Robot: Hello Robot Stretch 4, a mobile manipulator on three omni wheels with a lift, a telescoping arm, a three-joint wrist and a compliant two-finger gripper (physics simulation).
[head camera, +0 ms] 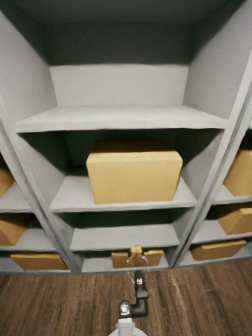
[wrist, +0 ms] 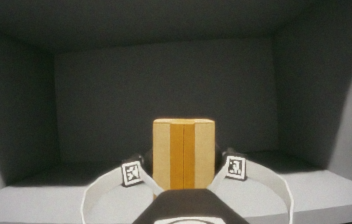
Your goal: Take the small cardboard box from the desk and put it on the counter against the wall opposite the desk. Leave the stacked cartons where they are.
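Places are measured from the robot's base along level axes (x ahead, y left, z up), in centimetres.
Where they show: hand, tool point: (head camera: 135,251) (wrist: 183,159).
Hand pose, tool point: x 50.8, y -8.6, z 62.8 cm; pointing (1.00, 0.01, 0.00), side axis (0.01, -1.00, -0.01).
After its pixels a point has its place.
The small cardboard box (head camera: 136,248) @(x 50.7, y -8.9, z 67.1 cm) (wrist: 183,140) @(x 48.1, y -8.8, z 65.3 cm) is light brown with a darker tape strip down its face. My gripper (head camera: 136,256) @(x 50.8, y -8.6, z 62.8 cm) (wrist: 183,161) @(x 50.8, y -8.6, z 62.8 cm) is shut on it, one fingertip pressed to each side, and holds it upright and raised. The box is in front of a low compartment of a grey shelf unit (head camera: 125,125) @(x 59.9, y -2.9, z 139.8 cm) (wrist: 320,192) @(x 65.7, y -34.5, z 50.5 cm); whether it reaches past the front edge I cannot tell. The box's lower end is partly hidden by the gripper body in the wrist view. The desk, the counter and the stacked cartons cannot be made out in these views.
A large carton (head camera: 135,177) @(x 61.9, y -7.8, z 114.1 cm) sits on the shelf above the gripper. Another carton (head camera: 154,257) @(x 61.8, y -28.3, z 24.3 cm) sits on the bottom shelf behind the fingers. More cartons (head camera: 40,261) @(x 62.2, y 73.4, z 24.3 cm) (head camera: 220,249) @(x 61.5, y -91.5, z 26.1 cm) fill neighbouring units left and right. Side walls and a shelf board frame the compartment ahead.
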